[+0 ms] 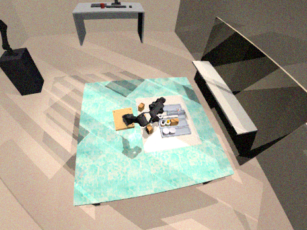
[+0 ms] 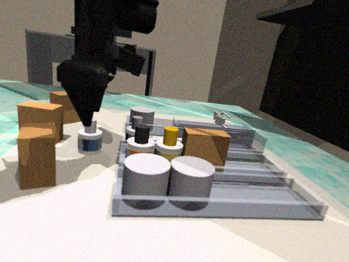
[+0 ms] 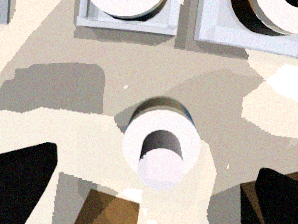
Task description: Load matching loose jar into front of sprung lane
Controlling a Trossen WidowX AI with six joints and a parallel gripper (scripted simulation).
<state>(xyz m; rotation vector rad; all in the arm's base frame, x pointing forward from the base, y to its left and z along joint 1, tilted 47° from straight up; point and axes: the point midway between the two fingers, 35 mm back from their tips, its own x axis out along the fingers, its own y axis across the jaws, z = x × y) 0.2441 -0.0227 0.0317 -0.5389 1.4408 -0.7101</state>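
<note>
My gripper tip is now 190 mm short of the orange box, 80 mm to the left of it and 20 mm above it.
</note>
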